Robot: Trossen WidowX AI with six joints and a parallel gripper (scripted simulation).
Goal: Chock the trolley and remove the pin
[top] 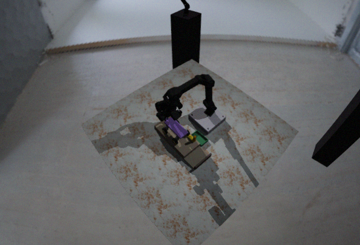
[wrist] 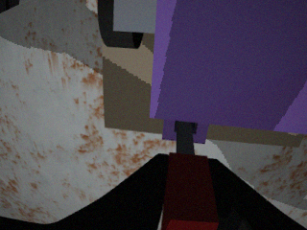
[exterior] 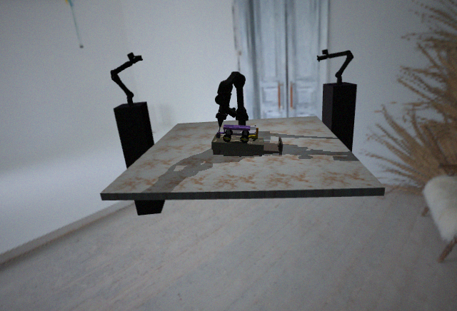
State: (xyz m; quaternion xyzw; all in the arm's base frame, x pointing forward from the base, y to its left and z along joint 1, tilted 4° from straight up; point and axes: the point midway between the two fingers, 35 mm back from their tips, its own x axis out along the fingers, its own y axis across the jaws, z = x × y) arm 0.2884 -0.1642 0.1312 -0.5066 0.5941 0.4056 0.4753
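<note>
The green tray lies 230 mm to the left of my gripper tip, 170 mm below it and 70 mm behind it. Also, from my gripper tip: ramp (110 mm below, 100 mm to the left, 40 mm ahead); then red-headed stop pin (right at my gripper tip); then purple-topped trolley (100 mm to the left, 50 mm below, 40 mm ahead).
</note>
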